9 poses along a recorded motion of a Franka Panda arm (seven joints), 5.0 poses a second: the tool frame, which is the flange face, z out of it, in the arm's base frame.
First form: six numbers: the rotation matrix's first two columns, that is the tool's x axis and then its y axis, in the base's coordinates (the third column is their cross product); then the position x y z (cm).
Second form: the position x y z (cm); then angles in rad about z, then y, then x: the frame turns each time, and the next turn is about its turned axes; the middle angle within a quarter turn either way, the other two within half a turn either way. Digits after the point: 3 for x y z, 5 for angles.
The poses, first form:
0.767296 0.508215 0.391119 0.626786 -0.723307 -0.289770 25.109 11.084 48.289
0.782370 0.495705 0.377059 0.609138 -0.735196 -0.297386 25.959 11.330 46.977
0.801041 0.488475 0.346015 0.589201 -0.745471 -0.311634 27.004 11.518 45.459
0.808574 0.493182 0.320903 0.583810 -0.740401 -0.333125 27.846 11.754 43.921
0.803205 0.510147 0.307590 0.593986 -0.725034 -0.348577 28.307 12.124 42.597
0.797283 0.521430 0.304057 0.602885 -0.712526 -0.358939 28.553 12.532 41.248
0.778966 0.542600 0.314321 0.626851 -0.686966 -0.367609 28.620 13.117 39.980
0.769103 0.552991 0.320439 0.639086 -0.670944 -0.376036 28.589 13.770 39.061
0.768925 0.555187 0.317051 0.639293 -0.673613 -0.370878 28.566 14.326 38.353
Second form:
25.109 11.084 48.289 0.58501 -0.40185 -2.82129
25.959 11.330 46.977 0.56476 -0.38662 -2.81472
27.004 11.518 45.459 0.54759 -0.35332 -2.80301
27.846 11.754 43.921 0.54770 -0.32668 -2.78218
28.307 12.124 42.597 0.56586 -0.31266 -2.76652
28.553 12.532 41.248 0.57919 -0.30895 -2.75528
28.620 13.117 39.980 0.60842 -0.31974 -2.74396
28.589 13.770 39.061 0.62337 -0.32619 -2.73338
28.566 14.326 38.353 0.62536 -0.32262 -2.73982

